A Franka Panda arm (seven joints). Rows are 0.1 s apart.
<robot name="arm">
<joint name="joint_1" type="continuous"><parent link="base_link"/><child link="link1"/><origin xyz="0 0 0.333"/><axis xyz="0 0 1"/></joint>
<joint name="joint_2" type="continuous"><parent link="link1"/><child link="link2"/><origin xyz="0 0 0" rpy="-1.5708 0 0"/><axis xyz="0 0 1"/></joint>
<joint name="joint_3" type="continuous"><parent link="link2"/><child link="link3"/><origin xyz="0 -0.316 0" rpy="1.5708 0 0"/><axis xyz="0 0 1"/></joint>
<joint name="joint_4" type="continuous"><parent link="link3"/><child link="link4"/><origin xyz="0.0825 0 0" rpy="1.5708 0 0"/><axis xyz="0 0 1"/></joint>
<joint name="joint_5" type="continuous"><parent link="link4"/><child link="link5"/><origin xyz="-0.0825 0.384 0" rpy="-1.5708 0 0"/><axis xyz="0 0 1"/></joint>
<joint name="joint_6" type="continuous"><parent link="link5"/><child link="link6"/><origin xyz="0 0 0" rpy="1.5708 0 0"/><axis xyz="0 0 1"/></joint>
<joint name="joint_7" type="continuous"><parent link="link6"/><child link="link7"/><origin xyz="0.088 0 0" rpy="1.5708 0 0"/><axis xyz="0 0 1"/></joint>
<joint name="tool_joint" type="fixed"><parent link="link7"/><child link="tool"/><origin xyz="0 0 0.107"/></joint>
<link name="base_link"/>
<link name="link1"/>
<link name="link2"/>
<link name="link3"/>
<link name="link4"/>
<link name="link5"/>
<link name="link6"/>
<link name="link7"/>
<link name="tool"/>
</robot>
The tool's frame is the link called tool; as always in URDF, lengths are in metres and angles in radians. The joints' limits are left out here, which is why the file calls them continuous.
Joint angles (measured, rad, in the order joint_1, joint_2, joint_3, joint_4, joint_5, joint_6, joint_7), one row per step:
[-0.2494, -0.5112, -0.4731, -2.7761, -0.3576, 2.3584, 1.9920]
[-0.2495, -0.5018, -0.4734, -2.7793, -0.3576, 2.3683, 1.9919]
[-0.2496, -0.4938, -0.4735, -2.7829, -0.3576, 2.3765, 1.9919]
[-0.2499, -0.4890, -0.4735, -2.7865, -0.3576, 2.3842, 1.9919]
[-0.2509, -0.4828, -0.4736, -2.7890, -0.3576, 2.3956, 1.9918]
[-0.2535, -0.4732, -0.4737, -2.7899, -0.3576, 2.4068, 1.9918]
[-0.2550, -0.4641, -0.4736, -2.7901, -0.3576, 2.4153, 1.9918]
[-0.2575, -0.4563, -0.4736, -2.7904, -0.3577, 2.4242, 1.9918]
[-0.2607, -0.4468, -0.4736, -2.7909, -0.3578, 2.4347, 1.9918]
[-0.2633, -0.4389, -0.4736, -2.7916, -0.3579, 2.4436, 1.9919]
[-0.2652, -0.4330, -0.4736, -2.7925, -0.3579, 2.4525, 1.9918]
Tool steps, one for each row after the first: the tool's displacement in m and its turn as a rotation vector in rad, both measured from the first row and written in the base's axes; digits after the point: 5 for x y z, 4 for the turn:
[0.00041, 0.00032, -0.00353, 0.0003, 0.0025, 0.0009]
[0.00057, 0.00088, -0.00690, 0.0011, 0.0056, 0.0018]
[0.00060, 0.00145, -0.00926, 0.0013, 0.0060, 0.0026]
[0.00098, 0.00136, -0.01127, -0.0004, 0.0035, 0.0027]
[0.00128, 0.00041, -0.01377, -0.0020, 0.0033, 0.0007]
[0.00173, -0.00026, -0.01606, -0.0032, 0.0046, -0.0003]
[0.00192, -0.00123, -0.01793, -0.0048, 0.0043, -0.0022]
[0.00203, -0.00239, -0.02031, -0.0065, 0.0044, -0.0047]
[0.00208, -0.00327, -0.02239, -0.0078, 0.0045, -0.0068]
[0.00225, -0.00389, -0.02389, -0.0095, 0.0028, -0.0080]

